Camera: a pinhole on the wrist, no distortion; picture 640 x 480 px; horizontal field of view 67.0 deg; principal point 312.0 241.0 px. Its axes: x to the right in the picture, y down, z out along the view. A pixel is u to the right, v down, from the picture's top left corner.
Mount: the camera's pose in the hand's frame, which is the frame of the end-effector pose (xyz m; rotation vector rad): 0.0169 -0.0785 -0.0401 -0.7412 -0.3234 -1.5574
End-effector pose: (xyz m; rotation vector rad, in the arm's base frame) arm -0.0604 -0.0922 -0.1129 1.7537 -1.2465 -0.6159
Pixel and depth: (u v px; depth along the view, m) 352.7 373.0 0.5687
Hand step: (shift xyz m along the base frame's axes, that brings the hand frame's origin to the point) -0.2829 -0.4570 0.0187
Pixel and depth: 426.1 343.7 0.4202
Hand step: -0.2108 -0.3258 -0.0628
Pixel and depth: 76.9 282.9 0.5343
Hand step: -0.2916 -0.2999 0.3067
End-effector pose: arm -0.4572 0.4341 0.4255 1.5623 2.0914 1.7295
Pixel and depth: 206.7 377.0 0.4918
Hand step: 0.1780 0.3239 0.2720
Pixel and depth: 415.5 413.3 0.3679
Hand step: 0.0641 0.3428 0.0806
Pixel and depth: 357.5 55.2 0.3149
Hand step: 0.2136 0.1540 -0.0232
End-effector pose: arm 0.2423 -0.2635 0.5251 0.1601 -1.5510 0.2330
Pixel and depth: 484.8 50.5 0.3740
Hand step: -0.3614 -0.0256 -0.0206
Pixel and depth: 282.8 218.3 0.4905
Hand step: -0.3646 0.1666 0.1164
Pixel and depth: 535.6 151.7 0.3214
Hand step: -0.2991 -0.0644 0.0526
